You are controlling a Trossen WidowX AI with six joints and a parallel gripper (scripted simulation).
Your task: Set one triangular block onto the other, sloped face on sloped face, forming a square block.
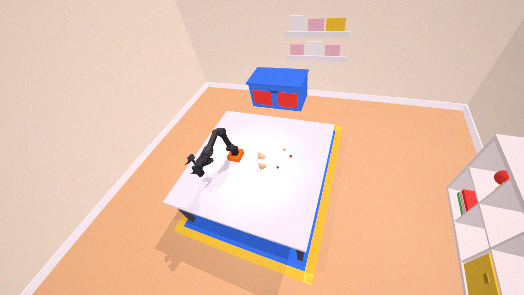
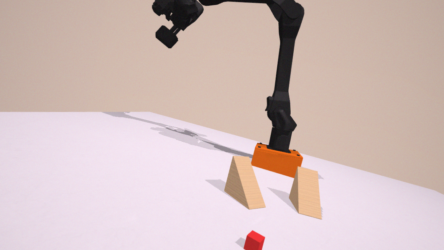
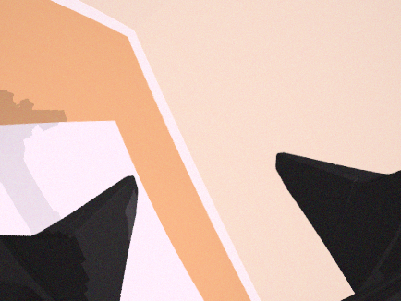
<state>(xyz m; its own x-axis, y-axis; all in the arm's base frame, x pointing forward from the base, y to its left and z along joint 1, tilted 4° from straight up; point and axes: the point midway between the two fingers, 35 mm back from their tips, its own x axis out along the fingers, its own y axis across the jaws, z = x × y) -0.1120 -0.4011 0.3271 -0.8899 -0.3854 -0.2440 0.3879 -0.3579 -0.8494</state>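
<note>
The red cube lies 59 cm ahead of my gripper tip, 39 cm to the left of it and 33 cm below it.
</note>
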